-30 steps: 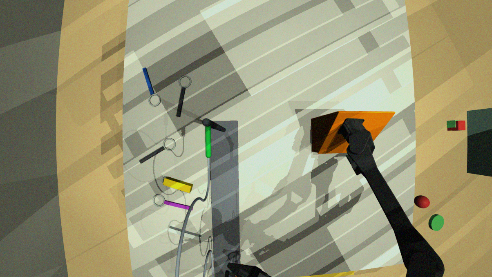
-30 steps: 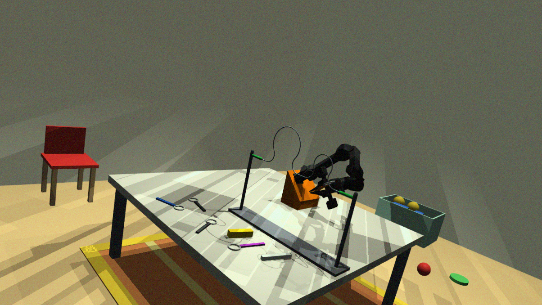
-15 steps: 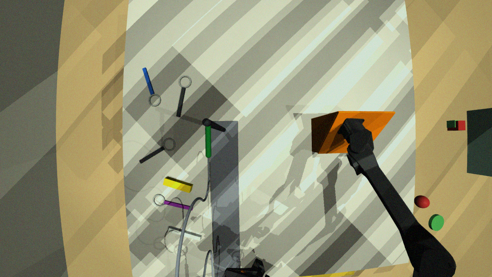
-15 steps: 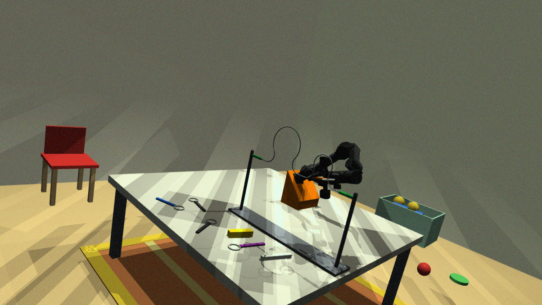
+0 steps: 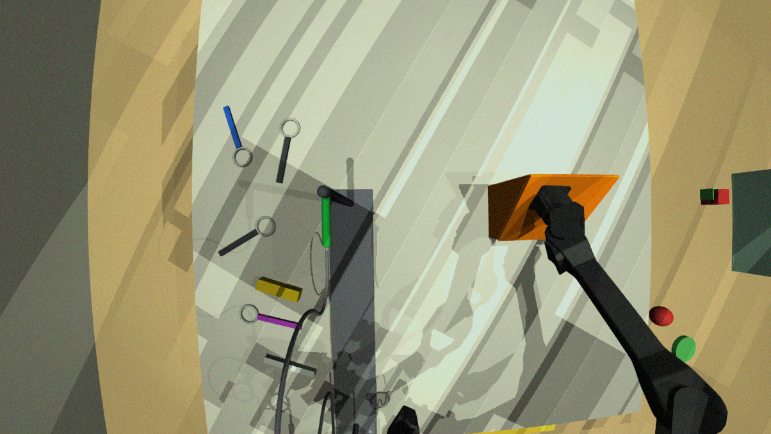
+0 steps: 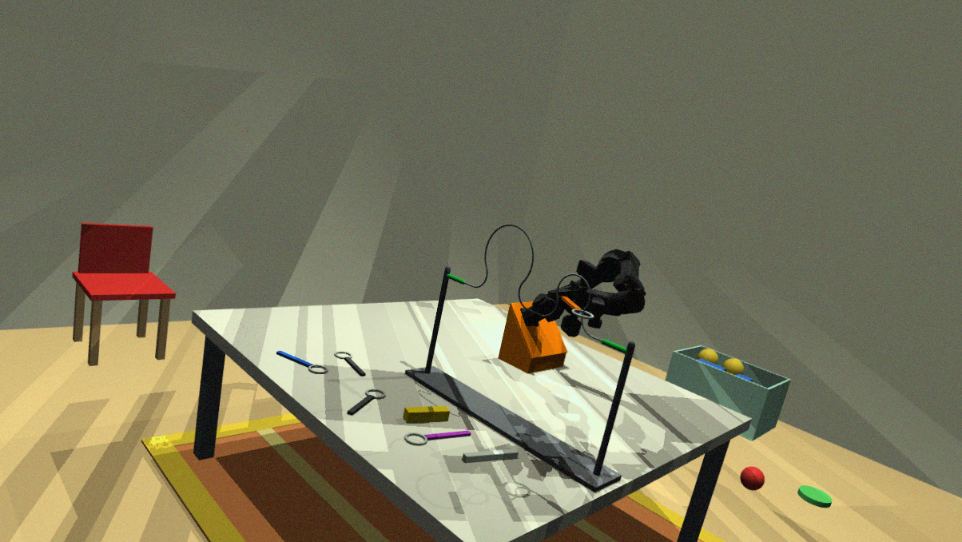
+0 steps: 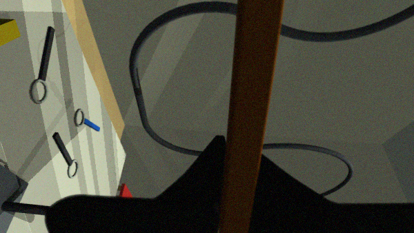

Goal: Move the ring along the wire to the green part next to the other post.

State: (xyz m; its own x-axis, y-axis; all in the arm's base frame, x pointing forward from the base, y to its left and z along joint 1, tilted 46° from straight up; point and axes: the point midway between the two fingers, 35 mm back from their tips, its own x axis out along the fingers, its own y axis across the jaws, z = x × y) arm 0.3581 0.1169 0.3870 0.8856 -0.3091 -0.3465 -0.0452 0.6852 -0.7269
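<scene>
Right now the ring with orange handle is 90 mm to the left of my gripper tip and 10 mm below it. Round my gripper tip: ring with black handle: 480 mm to the right, 350 mm below, 210 mm ahead; ring with purple handle: 350 mm below, 260 mm ahead, 30 mm to the right; yellow block: 340 mm below, 220 mm ahead, 110 mm to the right.
</scene>
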